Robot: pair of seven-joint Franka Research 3 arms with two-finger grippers.
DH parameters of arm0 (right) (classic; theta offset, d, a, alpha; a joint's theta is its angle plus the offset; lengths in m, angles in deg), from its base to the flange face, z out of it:
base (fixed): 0 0 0 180
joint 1: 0 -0.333 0 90
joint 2: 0 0 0 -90
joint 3: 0 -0.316 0.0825 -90
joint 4: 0 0 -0.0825 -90
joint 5: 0 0.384 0 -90
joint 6: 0 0 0.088 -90
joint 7: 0 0.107 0 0
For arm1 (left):
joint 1: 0 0.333 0 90
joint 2: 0 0 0 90
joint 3: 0 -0.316 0.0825 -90
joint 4: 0 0 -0.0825 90
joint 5: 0 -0.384 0 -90
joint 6: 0 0 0.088 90
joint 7: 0 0.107 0 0
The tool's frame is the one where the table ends.
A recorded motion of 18 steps. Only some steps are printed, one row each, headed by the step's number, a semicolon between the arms.
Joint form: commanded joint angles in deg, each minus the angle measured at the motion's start. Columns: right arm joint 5, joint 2, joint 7, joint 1, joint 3, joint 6, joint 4; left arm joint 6, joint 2, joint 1, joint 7, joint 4, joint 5, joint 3.
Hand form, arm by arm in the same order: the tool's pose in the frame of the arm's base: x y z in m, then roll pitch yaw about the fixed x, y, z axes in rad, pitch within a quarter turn. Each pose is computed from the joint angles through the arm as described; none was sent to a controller.
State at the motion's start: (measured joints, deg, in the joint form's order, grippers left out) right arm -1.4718 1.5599 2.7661 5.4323 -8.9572 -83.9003 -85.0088; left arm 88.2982 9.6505 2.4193 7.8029 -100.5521 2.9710 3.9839
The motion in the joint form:
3: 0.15 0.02 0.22 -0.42 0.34 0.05 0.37; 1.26 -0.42 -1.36 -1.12 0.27 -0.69 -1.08
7: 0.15 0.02 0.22 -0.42 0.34 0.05 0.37; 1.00 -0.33 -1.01 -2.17 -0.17 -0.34 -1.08
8: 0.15 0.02 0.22 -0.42 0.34 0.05 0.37; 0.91 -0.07 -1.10 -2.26 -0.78 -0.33 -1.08
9: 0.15 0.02 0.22 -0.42 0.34 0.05 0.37; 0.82 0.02 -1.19 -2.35 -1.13 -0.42 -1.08
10: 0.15 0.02 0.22 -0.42 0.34 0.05 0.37; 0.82 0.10 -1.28 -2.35 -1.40 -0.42 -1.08
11: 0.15 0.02 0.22 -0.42 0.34 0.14 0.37; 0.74 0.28 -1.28 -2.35 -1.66 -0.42 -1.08
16: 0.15 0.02 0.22 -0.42 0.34 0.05 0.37; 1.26 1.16 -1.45 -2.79 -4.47 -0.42 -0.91
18: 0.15 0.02 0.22 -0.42 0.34 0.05 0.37; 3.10 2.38 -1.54 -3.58 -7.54 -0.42 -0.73
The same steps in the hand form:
3: 0.5515 0.0307 0.6439 3.1206 0.0400 0.0084; 0.5010 -0.0225 0.6243 3.1071 0.0224 -0.1482
7: 0.5515 0.0307 0.6439 3.1206 0.0400 0.0084; 0.4999 -0.0200 0.6211 3.1004 0.0330 -0.1240
8: 0.5515 0.0307 0.6439 3.1206 0.0400 0.0084; 0.4979 -0.0208 0.6182 3.0998 0.0407 -0.1240
9: 0.5515 0.0307 0.6439 3.1206 0.0400 0.0084; 0.4970 -0.0214 0.6160 3.1009 0.0470 -0.1240
10: 0.5515 0.0307 0.6439 3.1206 0.0400 0.0084; 0.4964 -0.0222 0.6145 3.1007 0.0504 -0.1255
11: 0.5513 0.0307 0.6438 3.1205 0.0415 0.0084; 0.4952 -0.0222 0.6138 3.1005 0.0532 -0.1255
16: 0.5515 0.0307 0.6439 3.1206 0.0400 0.0084; 0.4893 -0.0250 0.5991 3.1001 0.0782 -0.1230
18: 0.5515 0.0307 0.6439 3.1206 0.0400 0.0084; 0.4838 -0.0271 0.5868 3.1031 0.0791 -0.1120

